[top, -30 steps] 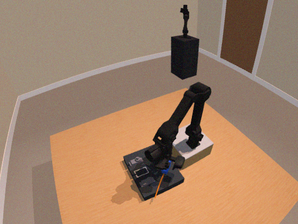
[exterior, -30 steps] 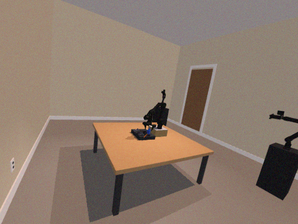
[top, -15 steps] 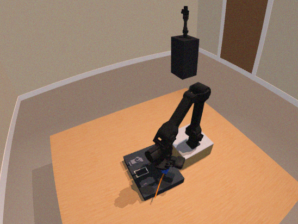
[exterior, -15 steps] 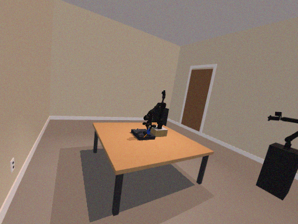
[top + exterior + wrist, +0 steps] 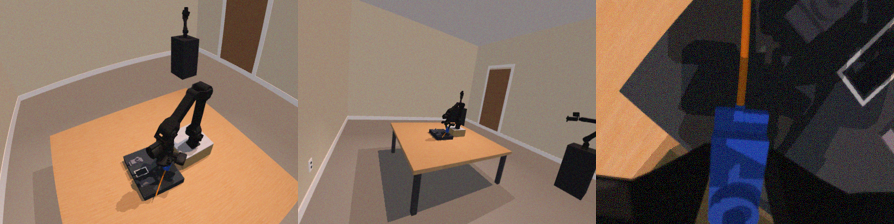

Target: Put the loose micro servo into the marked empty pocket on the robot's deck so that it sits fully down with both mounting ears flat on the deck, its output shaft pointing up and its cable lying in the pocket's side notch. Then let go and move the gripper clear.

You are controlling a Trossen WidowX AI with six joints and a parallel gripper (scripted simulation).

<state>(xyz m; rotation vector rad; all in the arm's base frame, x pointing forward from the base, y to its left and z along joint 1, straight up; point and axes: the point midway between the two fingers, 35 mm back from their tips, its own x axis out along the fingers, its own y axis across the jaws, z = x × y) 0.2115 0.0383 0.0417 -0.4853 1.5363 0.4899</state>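
Right now my gripper tip is 90 mm above the dark deck, 60 mm to the left of it and 10 mm short of it.
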